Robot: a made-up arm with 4 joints.
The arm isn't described. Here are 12 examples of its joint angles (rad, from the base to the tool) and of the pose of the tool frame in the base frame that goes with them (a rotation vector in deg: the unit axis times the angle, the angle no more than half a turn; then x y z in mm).
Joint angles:
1: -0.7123 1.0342 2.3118 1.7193
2: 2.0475 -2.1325 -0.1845 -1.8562
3: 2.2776 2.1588 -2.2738 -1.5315
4: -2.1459 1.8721 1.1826 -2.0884
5: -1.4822 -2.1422 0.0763 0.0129
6: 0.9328 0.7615 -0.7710 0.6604
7: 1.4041 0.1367 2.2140 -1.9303
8: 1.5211 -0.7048 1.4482 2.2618
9: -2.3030 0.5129 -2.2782 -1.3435
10: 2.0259 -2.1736 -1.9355 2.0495
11: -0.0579 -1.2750 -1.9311 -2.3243
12: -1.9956 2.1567 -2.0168 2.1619
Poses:
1: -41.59 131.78 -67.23 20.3 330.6 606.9
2: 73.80 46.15 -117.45 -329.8 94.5 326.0
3: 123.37 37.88 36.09 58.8 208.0 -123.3
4: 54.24 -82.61 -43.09 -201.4 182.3 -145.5
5: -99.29 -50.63 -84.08 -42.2 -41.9 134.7
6: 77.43 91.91 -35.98 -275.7 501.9 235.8
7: -105.33 -23.36 -49.82 -261.2 580.0 185.7
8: 119.71 46.64 16.54 -522.4 480.0 -149.0
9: -95.28 -16.65 18.44 -33.1 447.7 335.0
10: -80.10 33.17 -44.60 -329.8 -13.4 586.9
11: 95.37 -120.54 -66.70 185.4 246.2 -349.0
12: 32.86 95.92 50.37 -196.9 -125.6 -171.2
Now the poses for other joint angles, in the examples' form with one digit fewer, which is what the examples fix.
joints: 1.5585 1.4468 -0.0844 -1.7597
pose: -10.3 88.3 17.8 241 179 175
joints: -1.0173 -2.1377 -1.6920 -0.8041
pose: -52.2 71.7 -108.0 127 118 156
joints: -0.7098 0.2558 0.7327 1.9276
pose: 103.1 -56.4 80.9 352 738 43
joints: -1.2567 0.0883 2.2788 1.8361
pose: 21.7 100.8 -126.0 45 628 463
